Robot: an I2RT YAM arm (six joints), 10 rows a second.
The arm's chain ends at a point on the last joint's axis. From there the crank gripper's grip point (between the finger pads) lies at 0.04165 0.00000 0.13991 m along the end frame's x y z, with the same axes.
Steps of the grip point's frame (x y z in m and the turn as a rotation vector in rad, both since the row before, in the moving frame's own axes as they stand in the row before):
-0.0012, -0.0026, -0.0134, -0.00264, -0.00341, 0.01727
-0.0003, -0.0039, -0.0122, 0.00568, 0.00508, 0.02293
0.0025, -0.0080, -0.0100, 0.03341, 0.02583, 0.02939
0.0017, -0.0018, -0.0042, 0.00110, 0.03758, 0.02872
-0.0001, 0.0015, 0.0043, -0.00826, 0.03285, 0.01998
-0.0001, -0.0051, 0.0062, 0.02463, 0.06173, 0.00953
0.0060, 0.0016, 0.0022, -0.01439, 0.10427, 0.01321
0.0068, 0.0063, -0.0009, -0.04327, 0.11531, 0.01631
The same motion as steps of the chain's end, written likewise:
-0.0007, -0.0037, -0.0135, -0.00264, -0.00341, 0.01727
-0.0010, -0.0041, -0.0120, 0.00568, 0.00508, 0.02293
-0.0011, -0.0046, -0.0088, 0.03341, 0.02583, 0.02939
-0.0035, -0.0029, -0.0025, 0.00110, 0.03758, 0.02872
-0.0047, -0.0005, 0.0058, -0.00826, 0.03285, 0.01998
-0.0087, -0.0021, 0.0091, 0.02463, 0.06173, 0.00953
-0.0083, -0.0010, 0.0073, -0.01439, 0.10427, 0.01321
-0.0090, -0.0004, 0.0050, -0.04327, 0.11531, 0.01631

